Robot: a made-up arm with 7 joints. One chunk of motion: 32 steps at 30 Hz.
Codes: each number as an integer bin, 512 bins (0 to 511) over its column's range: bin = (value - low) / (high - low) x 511, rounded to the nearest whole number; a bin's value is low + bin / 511 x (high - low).
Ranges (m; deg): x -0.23..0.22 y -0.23..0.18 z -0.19..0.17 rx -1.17..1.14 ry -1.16..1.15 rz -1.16..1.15
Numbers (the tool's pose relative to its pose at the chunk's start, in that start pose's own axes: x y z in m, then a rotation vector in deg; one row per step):
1: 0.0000 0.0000 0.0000 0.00 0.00 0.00
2: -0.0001 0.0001 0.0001 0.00 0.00 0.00
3: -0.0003 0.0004 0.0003 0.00 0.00 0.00
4: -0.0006 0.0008 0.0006 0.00 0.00 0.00
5: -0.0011 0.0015 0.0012 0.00 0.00 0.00
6: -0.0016 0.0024 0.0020 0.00 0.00 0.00
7: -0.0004 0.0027 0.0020 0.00 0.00 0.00
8: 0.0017 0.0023 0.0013 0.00 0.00 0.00
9: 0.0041 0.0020 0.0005 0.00 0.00 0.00
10: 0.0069 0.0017 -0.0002 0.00 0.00 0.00
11: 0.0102 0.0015 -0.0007 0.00 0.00 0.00
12: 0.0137 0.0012 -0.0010 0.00 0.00 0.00
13: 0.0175 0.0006 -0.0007 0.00 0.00 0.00
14: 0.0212 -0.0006 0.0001 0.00 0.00 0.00
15: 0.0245 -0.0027 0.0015 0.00 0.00 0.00
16: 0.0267 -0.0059 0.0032 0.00 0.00 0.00
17: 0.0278 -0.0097 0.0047 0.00 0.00 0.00
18: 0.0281 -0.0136 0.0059 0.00 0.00 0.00
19: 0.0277 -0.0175 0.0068 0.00 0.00 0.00
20: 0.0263 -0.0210 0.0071 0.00 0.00 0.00
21: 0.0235 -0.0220 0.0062 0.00 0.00 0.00
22: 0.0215 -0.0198 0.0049 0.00 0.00 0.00
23: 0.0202 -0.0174 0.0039 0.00 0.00 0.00
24: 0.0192 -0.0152 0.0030 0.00 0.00 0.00
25: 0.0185 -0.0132 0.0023 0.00 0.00 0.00
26: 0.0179 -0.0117 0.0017 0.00 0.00 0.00
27: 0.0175 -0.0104 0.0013 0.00 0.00 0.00
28: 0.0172 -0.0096 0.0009 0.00 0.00 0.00
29: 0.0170 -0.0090 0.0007 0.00 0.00 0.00
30: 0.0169 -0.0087 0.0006 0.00 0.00 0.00
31: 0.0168 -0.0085 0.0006 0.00 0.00 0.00
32: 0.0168 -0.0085 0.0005 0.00 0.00 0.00
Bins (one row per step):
1: 261 287 270 259 257 257
2: 261 287 270 259 257 257
3: 261 287 270 259 257 257
4: 260 288 271 259 257 257
5: 260 289 271 259 257 257
6: 259 290 273 259 257 257
7: 261 290 273 259 257 257
8: 263 290 272 259 257 257
9: 266 289 270 259 257 257
10: 269 289 269 259 257 257
11: 273 289 269 259 257 257
12: 277 288 268 259 257 257
13: 281 287 269 259 257 257
14: 285 286 270 259 257 257
15: 289 283 272 259 257 257
16: 291 279 274 259 257 257
17: 293 275 276 259 257 257
18: 293 270 278 259 257 257
19: 293 265 279 259 257 257
20: 291 260 280 259 257 257
21: 288 259 278 259 257 257
22: 286 262 277 259 257 257
23: 284 265 275 259 257 257
24: 283 268 274 259 257 257
25: 282 270 273 259 257 257
26: 282 272 272 259 257 257
27: 281 274 272 259 257 257
28: 281 275 271 259 257 257
29: 280 275 271 259 257 257
30: 280 276 271 259 257 257
31: 280 276 271 259 257 257
32: 280 276 270 259 257 257

